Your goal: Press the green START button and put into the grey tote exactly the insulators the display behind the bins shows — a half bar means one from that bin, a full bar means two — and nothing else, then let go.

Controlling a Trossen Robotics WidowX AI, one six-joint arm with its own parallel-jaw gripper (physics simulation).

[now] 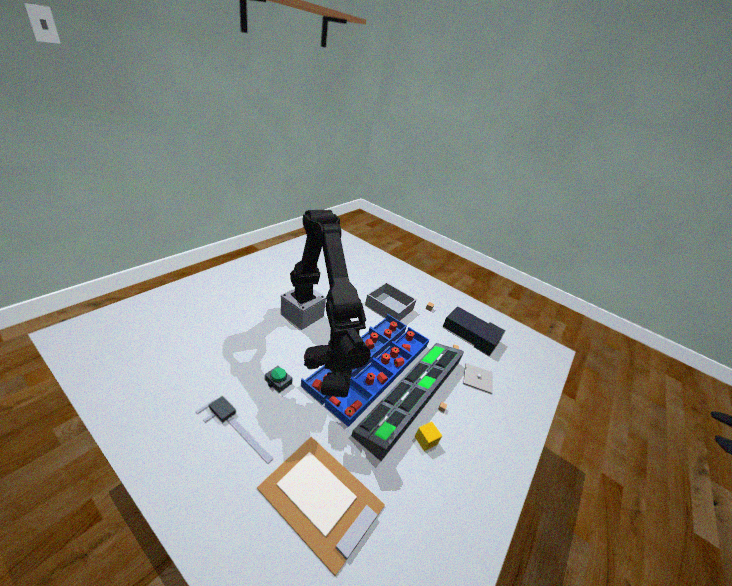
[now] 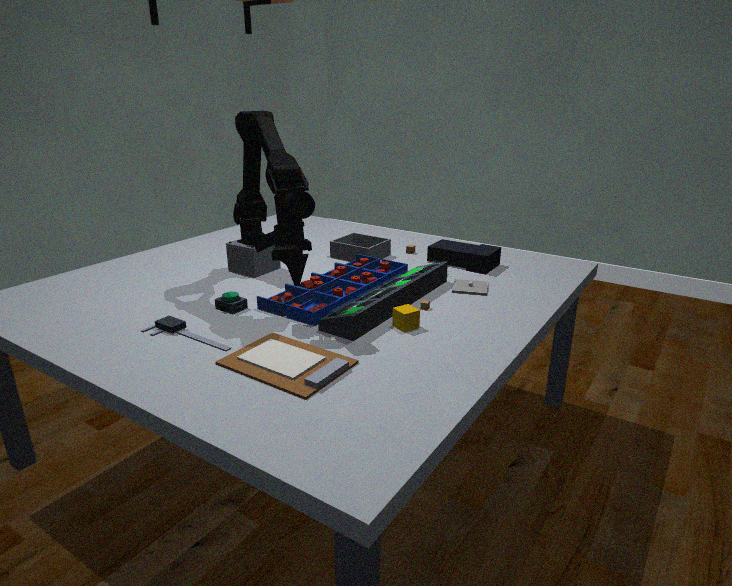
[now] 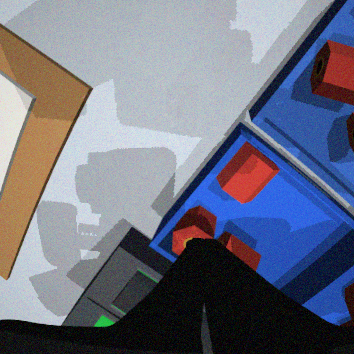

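My black gripper (image 1: 335,391) (image 2: 298,282) (image 3: 201,248) is shut and empty, above the near end of the blue bins (image 1: 326,405) (image 2: 279,310) (image 3: 305,210). Three red insulators lie in the near display-side bin: one insulator (image 3: 247,172) lies apart, another insulator (image 3: 192,237) shows just beyond the fingertips, and a third insulator (image 3: 243,253) is partly hidden by a finger. The display (image 1: 368,444) (image 2: 372,320) (image 3: 111,267) shows one longer green bar at its far end and two shorter ones. The START button (image 1: 279,373) (image 2: 230,296) is green. No insulator shows in the grey tote (image 1: 377,308) (image 2: 360,249).
A clipboard (image 1: 316,491) (image 2: 282,357) (image 3: 62,100) and caliper (image 1: 222,408) (image 2: 170,323) lie on the near side. A yellow cube (image 1: 428,435) (image 2: 405,317) stands behind the display. A black box (image 1: 473,329) (image 2: 463,255) and a pale plate (image 1: 478,378) (image 2: 470,287) lie farther right.
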